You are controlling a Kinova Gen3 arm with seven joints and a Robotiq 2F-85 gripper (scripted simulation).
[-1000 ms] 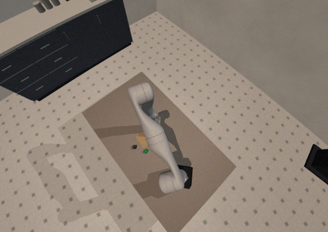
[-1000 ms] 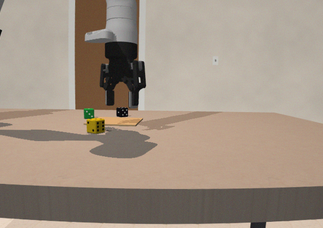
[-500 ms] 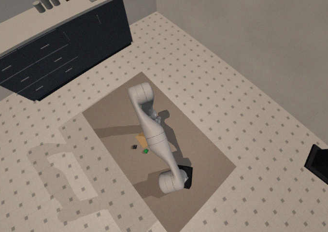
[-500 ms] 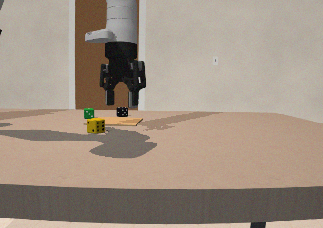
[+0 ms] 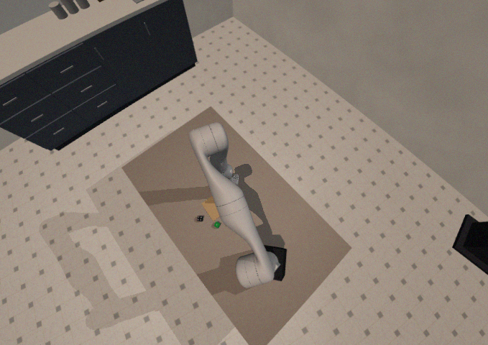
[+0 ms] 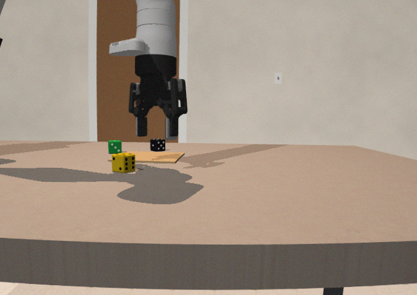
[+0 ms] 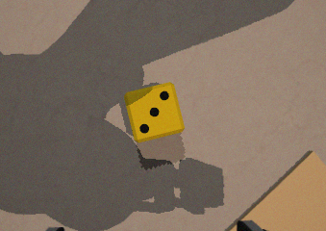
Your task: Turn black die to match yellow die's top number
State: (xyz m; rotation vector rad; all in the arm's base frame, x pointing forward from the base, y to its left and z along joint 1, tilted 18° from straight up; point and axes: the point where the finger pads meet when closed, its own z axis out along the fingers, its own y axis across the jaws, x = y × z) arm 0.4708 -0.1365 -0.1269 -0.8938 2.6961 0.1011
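Now: the mat 12 cm to the left of my hand, 6 cm below it and 2 cm behind it. The rest, counted from my hand: green die 20 cm to the left, 11 cm behind, 5 cm below; then yellow die 5 cm below, 5 cm behind, 4 cm to the right; then black die 25 cm to the left, 5 cm below.
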